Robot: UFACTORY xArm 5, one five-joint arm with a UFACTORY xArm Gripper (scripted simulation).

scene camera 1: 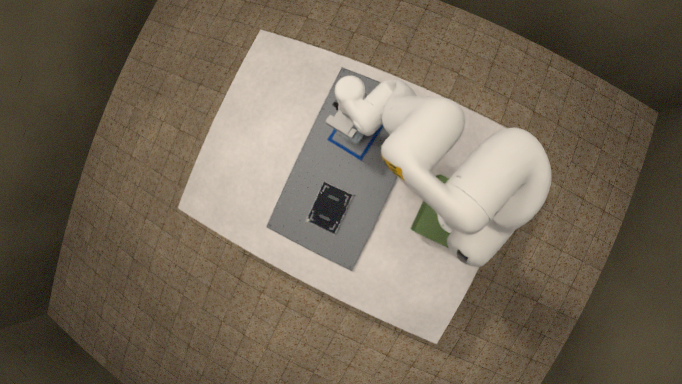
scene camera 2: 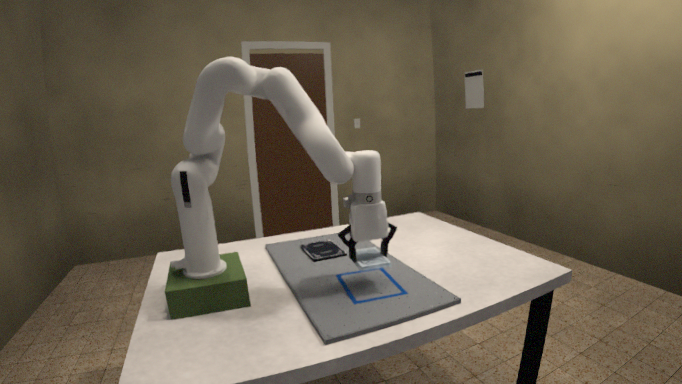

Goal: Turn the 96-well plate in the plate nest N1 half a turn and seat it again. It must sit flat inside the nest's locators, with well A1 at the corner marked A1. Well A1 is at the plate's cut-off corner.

Observation:
The pictures show: my gripper and a plate nest N1.

